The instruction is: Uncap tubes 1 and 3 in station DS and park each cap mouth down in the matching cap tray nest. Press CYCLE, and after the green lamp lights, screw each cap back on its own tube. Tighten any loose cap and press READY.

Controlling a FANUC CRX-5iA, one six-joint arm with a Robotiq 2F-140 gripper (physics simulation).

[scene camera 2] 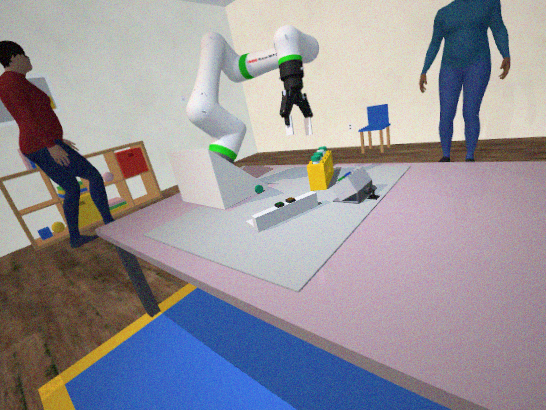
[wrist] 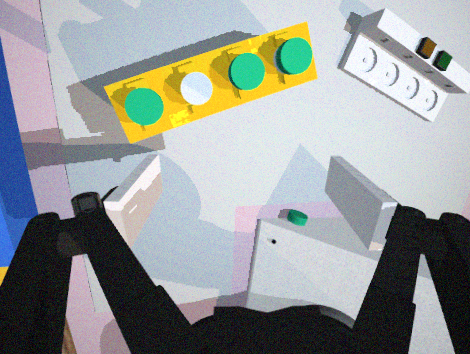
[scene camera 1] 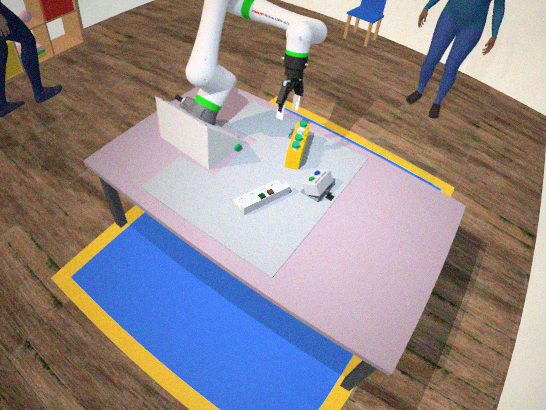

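Pixels of known places: gripper, fingertip midpoint: [scene camera 2: 300, 135] [wrist: 244, 173] [scene camera 1: 287, 113]; arm's base at its link origin: [scene camera 1: 200, 117].
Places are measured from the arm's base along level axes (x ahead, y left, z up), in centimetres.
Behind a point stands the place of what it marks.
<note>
A yellow rack [scene camera 1: 294, 158] @[y 14.0, x 44.3, z -4.9 cm] [scene camera 2: 318, 178] @[y 14.0, x 44.2, z -6.8 cm] [wrist: 220, 95] @[y 23.3, x 37.5, z -1.8 cm] holds a row of tubes. Three have green caps [wrist: 144, 106] @[y 30.6, x 35.5, z 0.8 cm] [wrist: 246, 71] @[y 21.5, x 40.0, z 0.8 cm] [wrist: 294, 56] @[y 16.9, x 42.2, z 0.8 cm]; the second from the left in the wrist view has a white top [wrist: 196, 88] @[y 26.0, x 37.8, z 0.6 cm]. The white cap tray [scene camera 1: 265, 201] @[y -9.9, x 49.4, z -9.0 cm] [scene camera 2: 286, 214] @[y -10.0, x 49.4, z -9.7 cm] [wrist: 400, 82] @[y -7.6, x 44.2, z -10.2 cm] shows four round nests with no cap in them. Its green lamp [scene camera 1: 262, 196] @[y -11.0, x 48.4, z -6.0 cm] [wrist: 443, 60] @[y -10.2, x 47.8, z -6.0 cm] and amber lamp [scene camera 1: 270, 192] @[y -7.1, x 49.2, z -6.1 cm] [wrist: 426, 47] @[y -6.2, x 48.8, z -6.0 cm] look dark. A button box [scene camera 1: 317, 187] @[y 6.8, x 61.7, z -4.1 cm] has a green button [scene camera 1: 311, 178] @[y 9.3, x 56.9, z -4.4 cm] and a blue button [scene camera 1: 317, 173] @[y 13.3, x 57.0, z -4.1 cm]. My gripper [scene camera 1: 288, 109] @[y 22.3, x 32.0, z 8.0 cm] [scene camera 2: 299, 131] @[y 22.3, x 32.0, z 8.0 cm] [wrist: 244, 173] @[y 22.3, x 32.0, z 8.0 cm] is open and empty, above and behind the rack.
A white housing [scene camera 1: 182, 137] @[y -12.7, x 2.6, z -2.5 cm] [scene camera 2: 199, 182] @[y -12.6, x 6.1, z -1.3 cm] [wrist: 310, 255] @[y 5.2, x 15.1, z -4.3 cm] stands before the arm's base. A small green round piece [scene camera 1: 238, 147] @[y 5.3, x 19.7, z -9.0 cm] [scene camera 2: 259, 189] @[y 5.5, x 19.8, z -9.9 cm] [wrist: 297, 217] @[y 6.7, x 19.8, z -8.5 cm] shows beside it. The grey mat [scene camera 1: 230, 235] @[y -30.1, x 50.0, z -11.3 cm] [scene camera 2: 280, 265] @[y -28.5, x 64.1, z -11.3 cm] lies on the pink table [scene camera 1: 380, 250] @[y 4.8, x 96.2, z -11.6 cm] [scene camera 2: 425, 260] @[y -13.4, x 88.5, z -11.6 cm]. Two people stand beyond the table.
</note>
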